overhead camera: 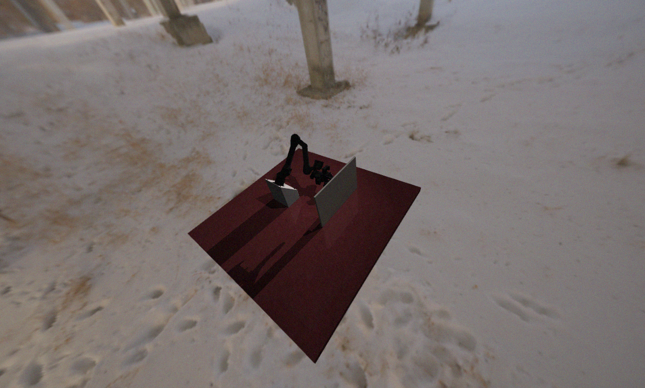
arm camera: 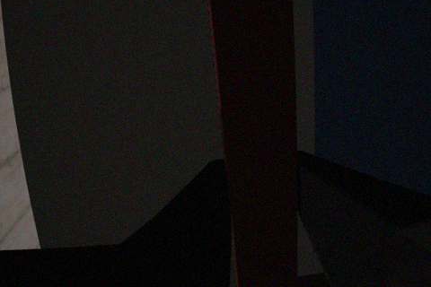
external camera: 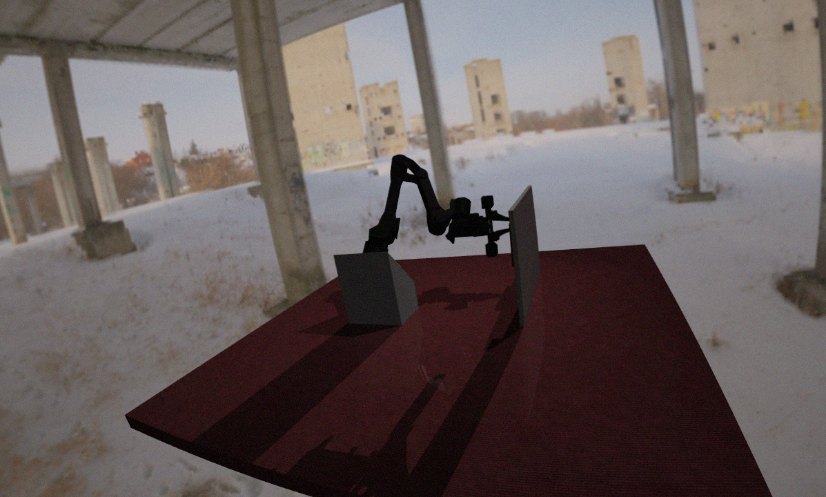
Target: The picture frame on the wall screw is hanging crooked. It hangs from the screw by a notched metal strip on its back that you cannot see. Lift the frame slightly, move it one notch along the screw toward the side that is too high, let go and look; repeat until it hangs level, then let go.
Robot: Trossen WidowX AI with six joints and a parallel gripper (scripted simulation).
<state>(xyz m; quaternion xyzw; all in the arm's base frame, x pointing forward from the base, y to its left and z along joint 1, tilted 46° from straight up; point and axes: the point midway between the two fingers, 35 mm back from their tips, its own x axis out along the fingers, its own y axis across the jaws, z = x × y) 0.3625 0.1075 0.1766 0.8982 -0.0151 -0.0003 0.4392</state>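
Right now my gripper tip is 5 cm above the picture frame, 1 cm to the left of it and 1 cm short of it. Round my gripper tip: wall panel 7 cm below, 2 cm to the right, 2 cm ahead.
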